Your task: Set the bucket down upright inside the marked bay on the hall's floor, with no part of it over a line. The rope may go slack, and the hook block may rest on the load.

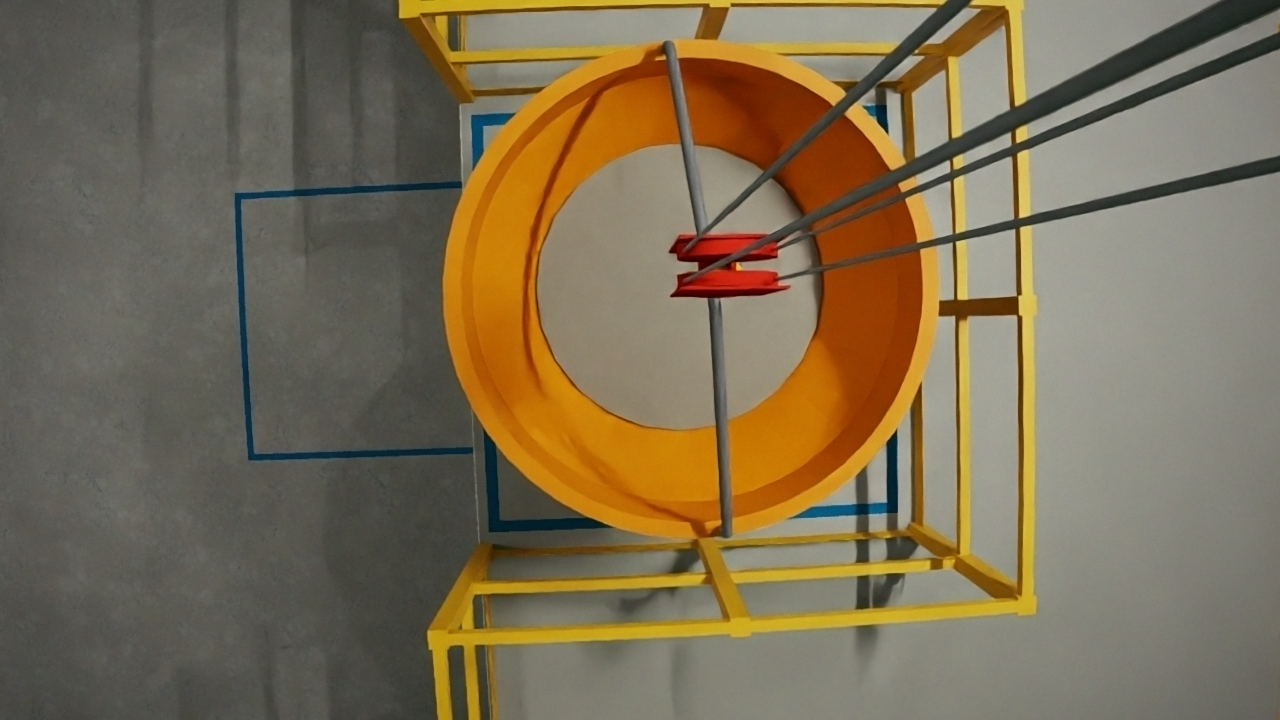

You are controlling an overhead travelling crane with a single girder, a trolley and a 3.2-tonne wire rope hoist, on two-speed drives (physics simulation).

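Observation:
The orange bucket (501,295) is seen from above, upright and open at the top, right of the marked bay. Its grey bail (718,385) stands up across the opening. My red hook block (729,284) is over the bucket's middle, with the bail running beneath it; the hook is shut on the bail, though the block hides the hook itself. The ropes run straight to the upper right. The marked bay (243,322) is a blue outline on the dark hall floor at the left; its right side is hidden. Whether the bucket's underside touches anything is hidden.
Yellow railings (1026,447) stand above, below and right of the bucket, with an opening on the left. Beneath the bucket is a pale surface with a second blue outline (891,474), partly covered. The bucket's rim appears close to the upper and lower railings.

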